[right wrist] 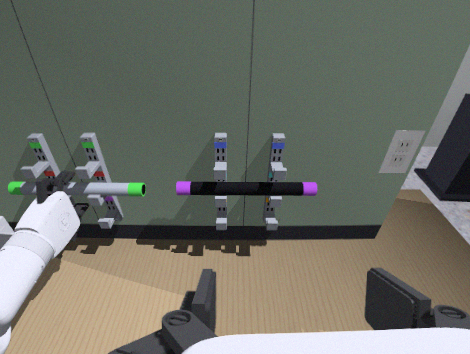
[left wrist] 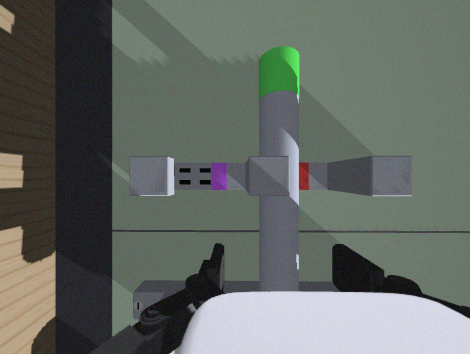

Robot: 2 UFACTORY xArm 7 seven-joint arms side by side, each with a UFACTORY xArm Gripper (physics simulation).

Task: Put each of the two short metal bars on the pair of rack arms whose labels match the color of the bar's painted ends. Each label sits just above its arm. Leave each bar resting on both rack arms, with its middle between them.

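Places are measured from the left arm's base along level axes (x right, y ahead, z up), in metres.
Pixels of known places: left gripper, between the fingertips: [right wrist: 76, 188] [left wrist: 277, 262]; right gripper, between the fingertips: [right wrist: 291, 294].
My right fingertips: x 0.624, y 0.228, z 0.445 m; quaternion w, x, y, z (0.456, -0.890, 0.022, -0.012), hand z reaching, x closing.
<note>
For each thing: its top centre in the pictures, then the offset to it from my right fingertips. "*": a spot on its surface instead.
- grey bar with green ends, centre of its top: [left wrist: 298, 262] [right wrist: 73, 183] dz -0.207, dx -0.373, dy +0.376 m
- black bar with purple ends, centre of its top: [right wrist: 247, 183] dz -0.207, dx +0.017, dy +0.366 m
- teal label, a spot on its surface: [right wrist: 271, 175] * dz -0.197, dx +0.073, dy +0.380 m
- purple label, a spot on its surface: [left wrist: 219, 176] * dz -0.271, dx -0.440, dy +0.402 m
- orange label, a spot on its surface: [right wrist: 267, 199] * dz -0.269, dx +0.070, dy +0.380 m
- wall outlet, a spot on its surface: [right wrist: 402, 152] * dz -0.144, dx +0.375, dy +0.388 m
The grey bar with green ends [left wrist: 279, 120] [right wrist: 107, 189] lies level across the middle arms of the left rack pair, just below the red labels [left wrist: 303, 176] [right wrist: 99, 174]. My left gripper [left wrist: 277, 262] [right wrist: 76, 188] is open, its fingers on either side of this bar and apart from it in the left wrist view. The black bar with purple ends [right wrist: 235, 188] lies level at the middle arms of the right rack pair, below a teal label [right wrist: 271, 175]. My right gripper [right wrist: 291, 294] is open and empty, away from the bars. Green labels [right wrist: 88, 145] and a purple label [left wrist: 219, 176] mark the left pair.
Blue labels [right wrist: 220, 145] sit at the top of the right pair, and an orange label [right wrist: 267, 199] is partly hidden. A dark baseboard [left wrist: 83, 200] [right wrist: 320, 232] runs below the green wall. A wall outlet [right wrist: 402, 152] and a dark object [right wrist: 452, 155] are at the right.
</note>
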